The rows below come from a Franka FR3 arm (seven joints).
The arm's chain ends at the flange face. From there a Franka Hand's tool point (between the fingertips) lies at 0.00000 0.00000 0.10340 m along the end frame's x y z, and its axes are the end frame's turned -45 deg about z.
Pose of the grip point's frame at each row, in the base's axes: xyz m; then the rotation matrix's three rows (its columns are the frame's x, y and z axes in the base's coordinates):
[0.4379 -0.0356 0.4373], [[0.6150 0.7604 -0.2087], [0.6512 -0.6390 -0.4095], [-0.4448 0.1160 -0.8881]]
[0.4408 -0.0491 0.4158], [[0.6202 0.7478 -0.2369], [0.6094 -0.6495 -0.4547], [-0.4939 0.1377 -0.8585]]
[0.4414 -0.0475 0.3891], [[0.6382 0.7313 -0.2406], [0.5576 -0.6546 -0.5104], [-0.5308 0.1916 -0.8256]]
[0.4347 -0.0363 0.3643], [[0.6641 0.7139 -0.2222], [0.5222 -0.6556 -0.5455], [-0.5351 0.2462 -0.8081]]
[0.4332 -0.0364 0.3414], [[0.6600 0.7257 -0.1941], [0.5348 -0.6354 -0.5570], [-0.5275 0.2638 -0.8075]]
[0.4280 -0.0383 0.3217], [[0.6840 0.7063 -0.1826], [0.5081 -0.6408 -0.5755], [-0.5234 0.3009 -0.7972]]
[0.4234 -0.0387 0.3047], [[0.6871 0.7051 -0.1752], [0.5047 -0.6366 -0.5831], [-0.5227 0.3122 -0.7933]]
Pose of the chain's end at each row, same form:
[0.4595 0.0067 0.5291], [[0.9726 0.1028 -0.2087], [0.0086 -0.9123 -0.4095], [-0.2325 0.3965 -0.8881]]
[0.4653 -0.0021 0.5046], [[0.9673 0.0902 -0.2369], [-0.0284 -0.8902 -0.4547], [-0.2519 0.4466 -0.8585]]
[0.4663 0.0053 0.4745], [[0.9684 0.0658 -0.2406], [-0.0686 -0.8572 -0.5104], [-0.2399 0.5108 -0.8256]]
[0.4577 0.0201 0.4479], [[0.9744 0.0352 -0.2222], [-0.0943 -0.8328 -0.5455], [-0.2043 0.5525 -0.8081]]
[0.4533 0.0212 0.4249], [[0.9798 0.0465 -0.1941], [-0.0711 -0.8275 -0.5570], [-0.1865 0.5595 -0.8075]]
[0.4469 0.0212 0.4041], [[0.9831 0.0158 -0.1826], [-0.0938 -0.8124 -0.5755], [-0.1573 0.5829 -0.7972]]
[0.4415 0.0216 0.3867], [[0.9844 0.0127 -0.1752], [-0.0933 -0.8070 -0.5831], [-0.1488 0.5904 -0.7933]]

